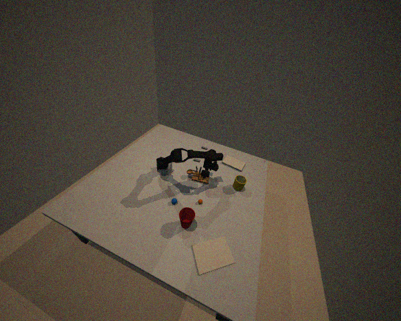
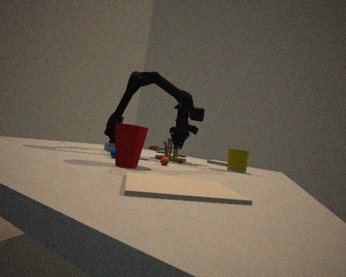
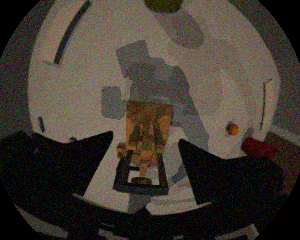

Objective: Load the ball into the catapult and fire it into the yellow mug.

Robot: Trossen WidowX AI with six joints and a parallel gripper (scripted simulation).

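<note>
My gripper tip is 4 cm short of the orange ball, 23 cm to the left of it and 5 cm above it. From my gripper tip the other things lie so: wooden catapult: 7 cm behind, 1 cm below; then yellow mug: 28 cm ahead, 4 cm to the left, 3 cm below; then blue ball: 13 cm behind, 30 cm to the right, 4 cm below.
</note>
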